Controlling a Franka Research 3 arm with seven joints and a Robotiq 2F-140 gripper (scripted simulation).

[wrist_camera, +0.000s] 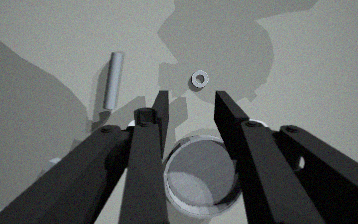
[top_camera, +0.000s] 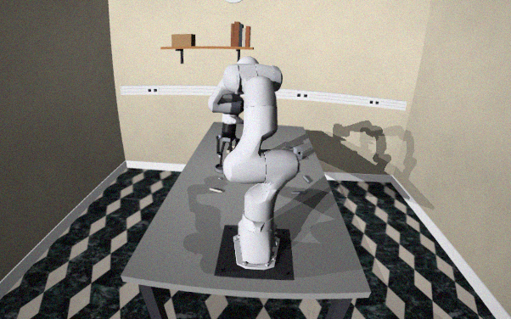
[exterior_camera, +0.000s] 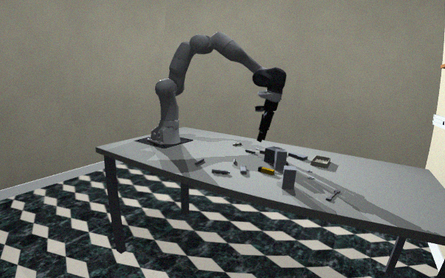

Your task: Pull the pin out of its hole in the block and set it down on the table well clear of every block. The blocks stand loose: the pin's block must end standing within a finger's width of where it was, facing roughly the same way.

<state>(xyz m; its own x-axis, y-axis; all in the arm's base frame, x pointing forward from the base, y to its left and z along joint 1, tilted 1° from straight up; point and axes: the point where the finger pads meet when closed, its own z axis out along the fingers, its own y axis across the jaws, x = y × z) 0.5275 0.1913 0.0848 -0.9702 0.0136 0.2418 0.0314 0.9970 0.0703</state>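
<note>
My gripper is now 15 cm to the left of the grey square pin, 8 cm short of it and 6 cm above it. From my hand the other things lie so: round dish 8 cm below, 8 cm ahead, 2 cm to the left; grey rod 9 cm below, 8 cm to the right, 3 cm behind; pale rod 18 cm behind, 9 cm below, 1 cm to the left.
</note>
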